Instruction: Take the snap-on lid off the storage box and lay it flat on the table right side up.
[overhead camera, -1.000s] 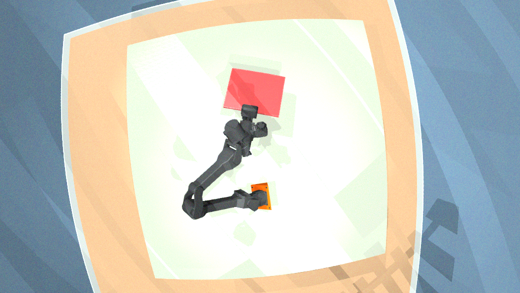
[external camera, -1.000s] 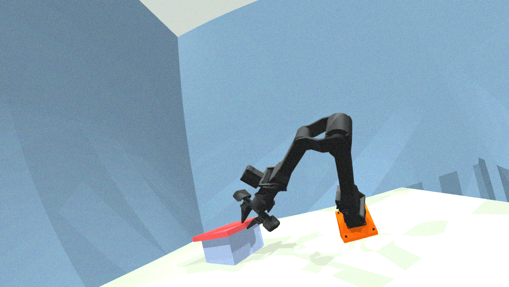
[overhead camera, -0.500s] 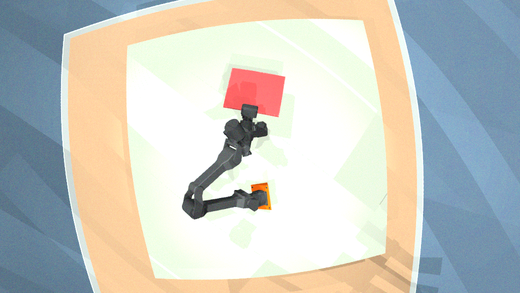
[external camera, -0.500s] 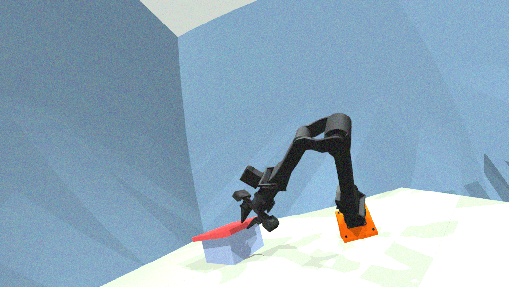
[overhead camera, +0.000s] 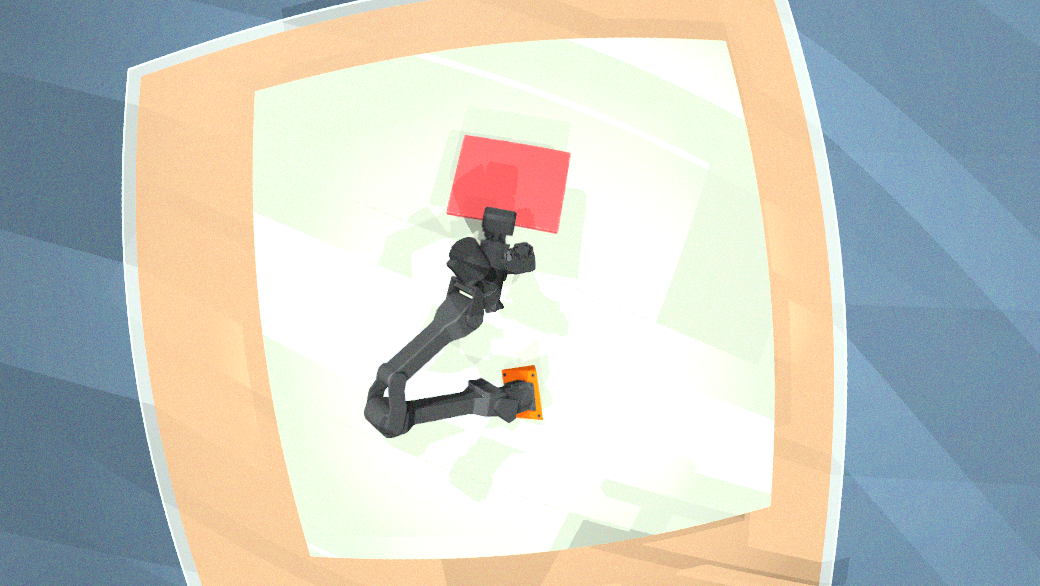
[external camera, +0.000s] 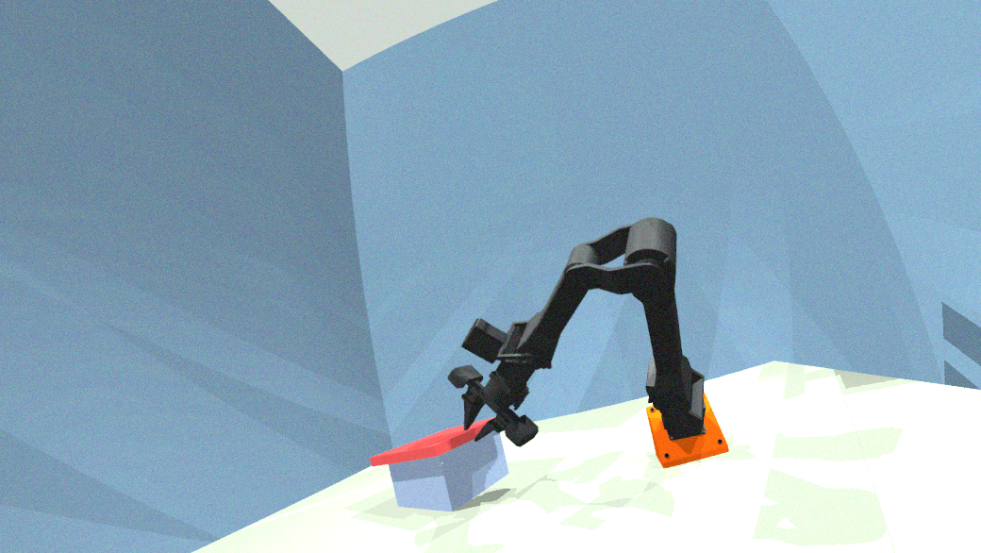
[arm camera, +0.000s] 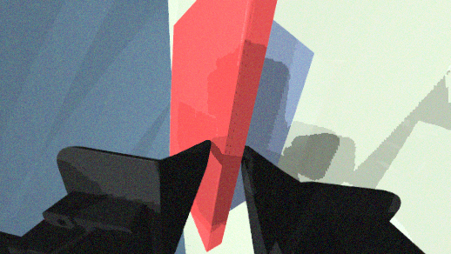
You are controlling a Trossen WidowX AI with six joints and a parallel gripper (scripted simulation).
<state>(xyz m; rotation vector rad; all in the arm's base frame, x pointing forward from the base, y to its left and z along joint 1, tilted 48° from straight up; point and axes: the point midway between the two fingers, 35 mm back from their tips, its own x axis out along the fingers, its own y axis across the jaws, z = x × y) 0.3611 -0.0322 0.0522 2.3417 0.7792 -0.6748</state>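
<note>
The red lid lies 70 mm ahead of my gripper tip and 20 mm to the right of it. The rest, counted from my gripper tip: storage box 70 mm ahead, 20 mm to the right, 60 mm below.
</note>
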